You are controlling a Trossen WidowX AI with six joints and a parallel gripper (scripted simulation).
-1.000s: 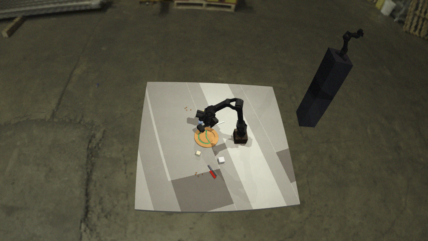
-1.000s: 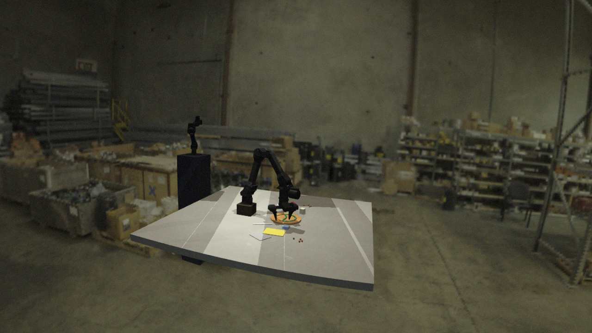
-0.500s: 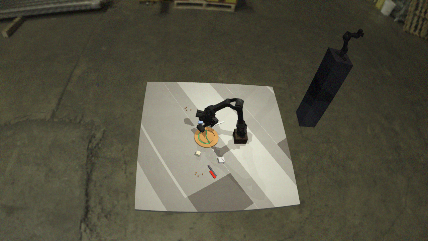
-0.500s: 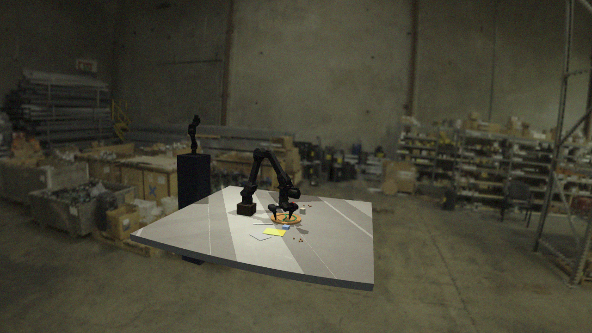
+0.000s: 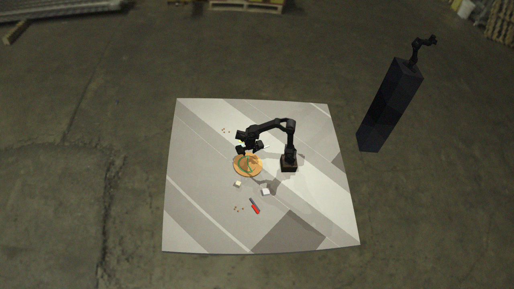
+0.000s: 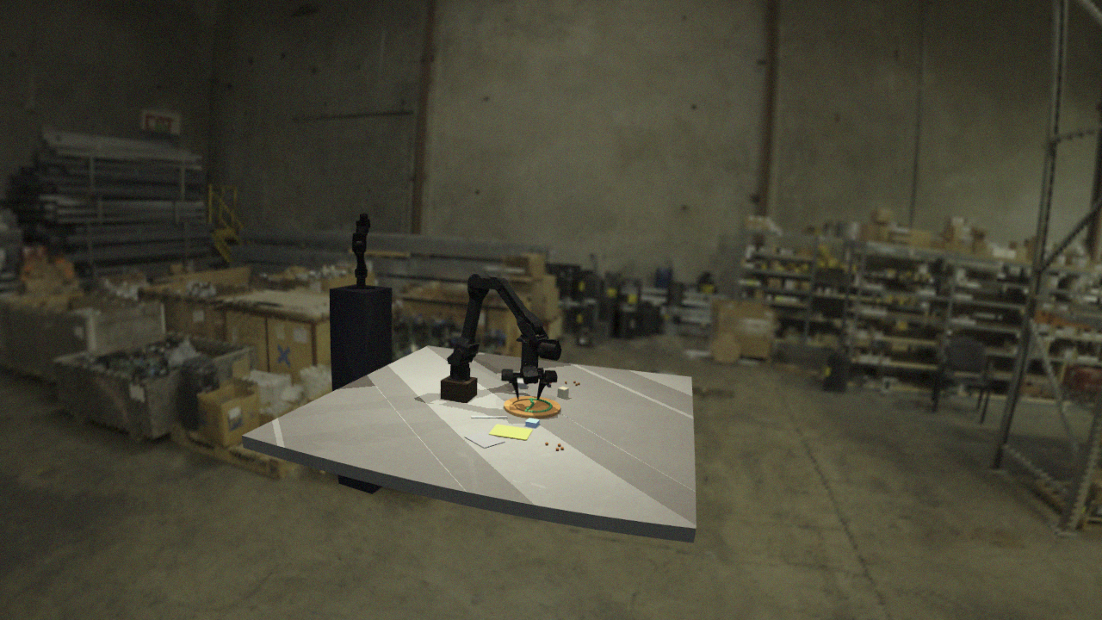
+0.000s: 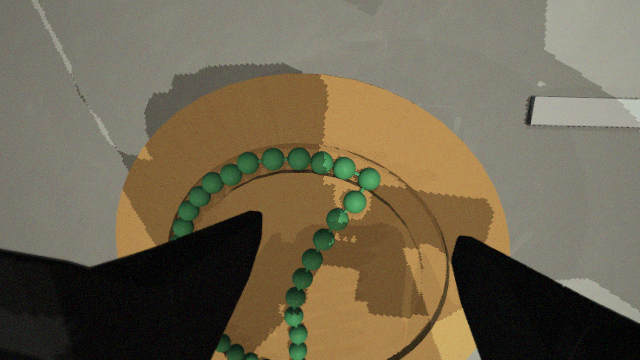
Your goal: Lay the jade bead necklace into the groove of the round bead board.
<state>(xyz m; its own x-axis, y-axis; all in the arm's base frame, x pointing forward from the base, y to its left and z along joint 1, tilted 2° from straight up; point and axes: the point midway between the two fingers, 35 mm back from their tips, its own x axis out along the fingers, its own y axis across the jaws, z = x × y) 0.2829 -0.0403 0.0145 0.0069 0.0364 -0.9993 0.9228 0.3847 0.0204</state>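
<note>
The blue block is 100 mm to the right of my gripper tip, 50 mm ahead of it and 40 mm below it. The rest, counted from my gripper tip: yellow pad 180 mm to the right, 50 mm below, 10 mm ahead; white strip 100 mm to the right, 100 mm behind, 50 mm below; cream cube 230 mm to the left, 60 mm ahead, 30 mm below.
</note>
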